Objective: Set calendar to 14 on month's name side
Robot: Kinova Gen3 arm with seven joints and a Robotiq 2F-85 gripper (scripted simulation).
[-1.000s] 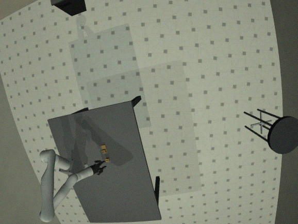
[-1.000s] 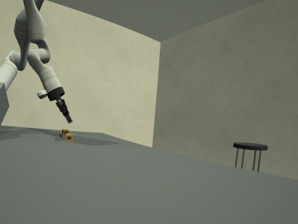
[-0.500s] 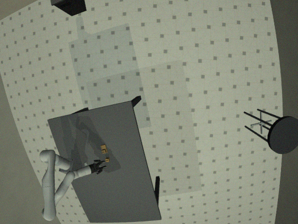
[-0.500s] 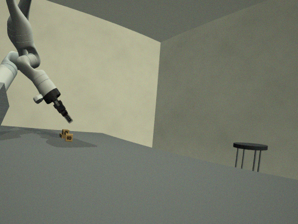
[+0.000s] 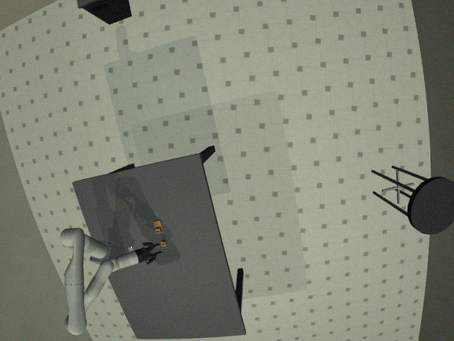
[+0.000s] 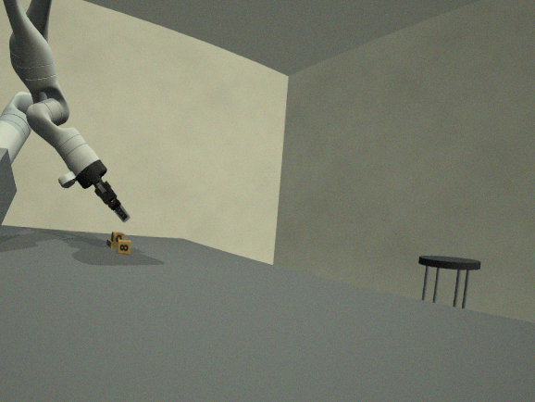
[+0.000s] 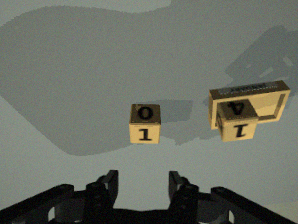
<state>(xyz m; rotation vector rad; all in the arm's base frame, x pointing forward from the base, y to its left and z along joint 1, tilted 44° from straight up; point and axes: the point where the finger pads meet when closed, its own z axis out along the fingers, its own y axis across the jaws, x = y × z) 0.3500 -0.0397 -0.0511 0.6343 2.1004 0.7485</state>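
The number cube lies 1 cm ahead of my hand and 8 cm below it. Round my hand: wooden tray: 11 cm to the left, 8 cm below.
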